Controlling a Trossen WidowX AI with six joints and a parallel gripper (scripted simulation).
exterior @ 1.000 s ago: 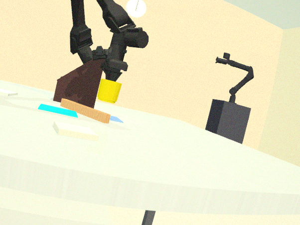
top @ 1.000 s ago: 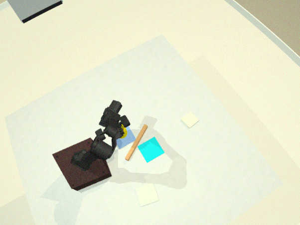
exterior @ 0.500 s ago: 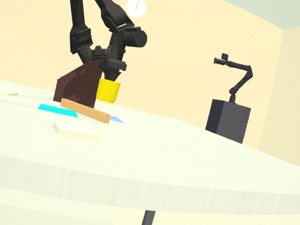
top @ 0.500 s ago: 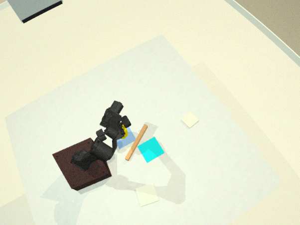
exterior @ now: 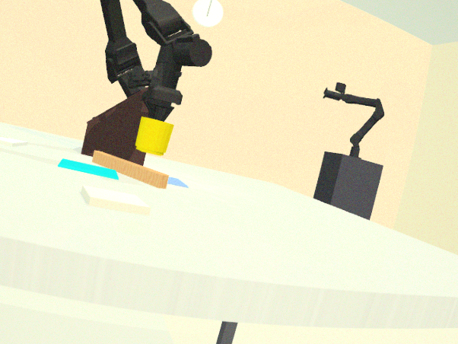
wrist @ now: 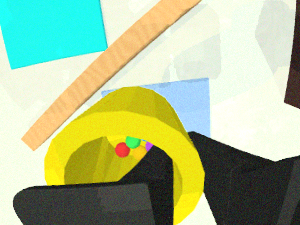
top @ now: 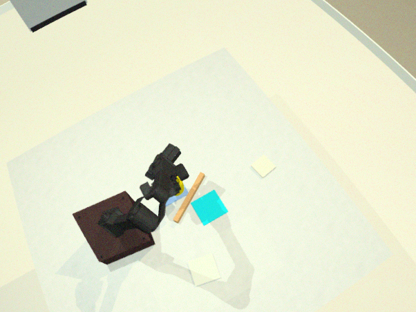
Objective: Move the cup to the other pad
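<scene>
My gripper tip is 120 mm short of the cyan pad, 100 mm to the left of it and 90 mm above it. Also, from my gripper tip: red marble 40 mm ahead, 20 mm to the left, 20 mm below; then light blue pad 90 mm below, 40 mm to the left; then yellow cup 20 mm ahead.
</scene>
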